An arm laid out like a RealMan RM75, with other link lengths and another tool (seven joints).
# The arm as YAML. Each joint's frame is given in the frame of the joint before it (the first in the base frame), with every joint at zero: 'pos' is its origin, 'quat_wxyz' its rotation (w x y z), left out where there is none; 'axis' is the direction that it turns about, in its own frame. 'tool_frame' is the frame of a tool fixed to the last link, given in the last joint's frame.
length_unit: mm
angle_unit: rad
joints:
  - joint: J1
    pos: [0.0, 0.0, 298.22]
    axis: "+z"
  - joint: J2
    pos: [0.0, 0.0, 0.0]
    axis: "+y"
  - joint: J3
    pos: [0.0, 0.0, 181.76]
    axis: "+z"
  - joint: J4
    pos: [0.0, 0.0, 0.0]
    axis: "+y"
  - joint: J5
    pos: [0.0, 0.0, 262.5]
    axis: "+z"
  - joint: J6
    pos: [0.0, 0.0, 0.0]
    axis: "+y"
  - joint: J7
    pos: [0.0, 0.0, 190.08]
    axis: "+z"
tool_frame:
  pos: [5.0, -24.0, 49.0]
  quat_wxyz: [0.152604, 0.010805, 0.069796, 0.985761]
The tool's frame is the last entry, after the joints.
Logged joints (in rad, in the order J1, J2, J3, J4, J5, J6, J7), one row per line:
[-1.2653 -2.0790 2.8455 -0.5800 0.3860 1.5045 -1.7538]
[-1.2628 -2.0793 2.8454 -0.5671 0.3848 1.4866 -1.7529]
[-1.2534 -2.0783 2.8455 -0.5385 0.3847 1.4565 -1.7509]
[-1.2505 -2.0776 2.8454 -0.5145 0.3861 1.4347 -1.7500]
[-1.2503 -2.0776 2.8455 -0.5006 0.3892 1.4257 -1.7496]
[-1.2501 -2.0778 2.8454 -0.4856 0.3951 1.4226 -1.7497]
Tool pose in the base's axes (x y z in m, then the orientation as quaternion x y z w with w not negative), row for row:
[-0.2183 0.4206 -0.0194 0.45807 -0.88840 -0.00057 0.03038]
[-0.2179 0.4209 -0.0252 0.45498 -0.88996 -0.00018 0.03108]
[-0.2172 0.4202 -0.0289 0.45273 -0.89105 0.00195 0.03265]
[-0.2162 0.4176 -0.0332 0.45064 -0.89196 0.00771 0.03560]
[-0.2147 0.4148 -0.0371 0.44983 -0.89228 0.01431 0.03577]
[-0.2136 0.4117 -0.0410 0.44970 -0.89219 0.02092 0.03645]
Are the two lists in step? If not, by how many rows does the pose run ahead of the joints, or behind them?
The pose runs 2 rows ahead of the joints: the pose in row i belongs to the joints in row i + 2.
